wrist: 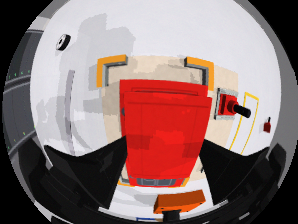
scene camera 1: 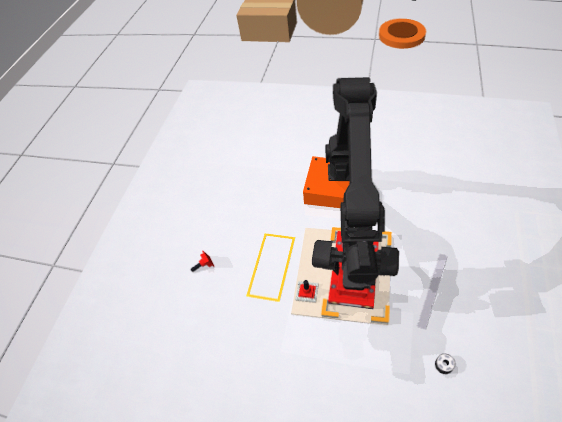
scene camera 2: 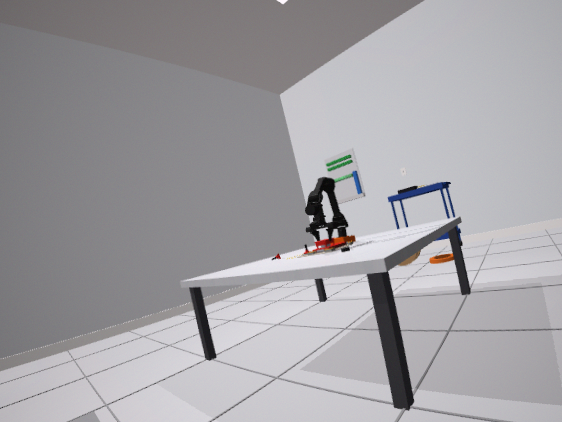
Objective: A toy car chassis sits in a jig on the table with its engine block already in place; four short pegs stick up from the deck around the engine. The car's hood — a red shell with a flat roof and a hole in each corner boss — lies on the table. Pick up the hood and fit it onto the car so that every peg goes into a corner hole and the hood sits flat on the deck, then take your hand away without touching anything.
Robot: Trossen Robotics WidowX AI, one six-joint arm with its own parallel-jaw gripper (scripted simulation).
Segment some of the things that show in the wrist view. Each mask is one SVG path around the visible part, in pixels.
My gripper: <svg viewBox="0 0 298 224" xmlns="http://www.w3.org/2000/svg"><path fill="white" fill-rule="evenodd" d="M51 217L52 224L68 224L68 222L61 221L60 218L55 216ZM19 147L19 167L35 200L49 212L72 224L250 224L277 193L277 184L281 180L286 163L286 151L281 144L271 149L269 157L266 157L269 147L249 156L242 156L204 139L198 156L208 179L213 206L225 200L227 204L201 216L184 220L148 222L114 217L98 210L100 206L109 209L112 204L110 201L124 169L122 167L128 159L126 135L82 156L67 155L51 145L44 144L44 151L53 165L51 169L47 169L44 152L37 147L32 137Z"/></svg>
A red hood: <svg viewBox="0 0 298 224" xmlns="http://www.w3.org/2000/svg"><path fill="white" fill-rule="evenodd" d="M125 92L126 148L128 148L129 171L132 172L133 179L170 180L186 179L186 177L189 177L194 165L196 165L197 157L200 155L202 144L204 144L213 97L192 95L190 92Z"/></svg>
